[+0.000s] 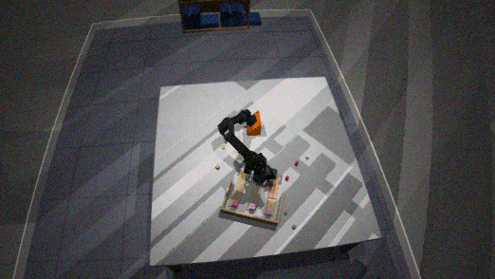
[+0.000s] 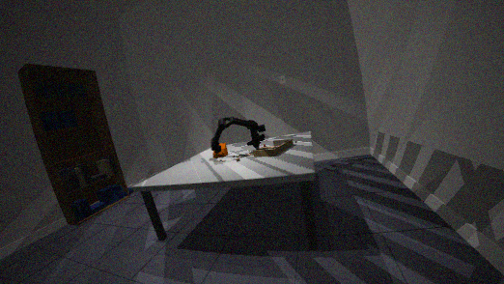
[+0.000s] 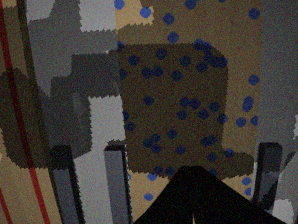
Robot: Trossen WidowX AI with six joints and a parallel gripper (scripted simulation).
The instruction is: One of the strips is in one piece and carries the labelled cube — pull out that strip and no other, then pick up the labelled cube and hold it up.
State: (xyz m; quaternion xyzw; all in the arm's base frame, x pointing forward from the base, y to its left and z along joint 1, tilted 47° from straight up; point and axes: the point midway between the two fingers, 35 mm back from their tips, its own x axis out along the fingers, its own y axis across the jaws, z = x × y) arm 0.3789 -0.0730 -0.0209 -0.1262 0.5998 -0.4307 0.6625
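Right now the strip is 9 cm ahead of my gripper tip and 4 cm to the right of it.
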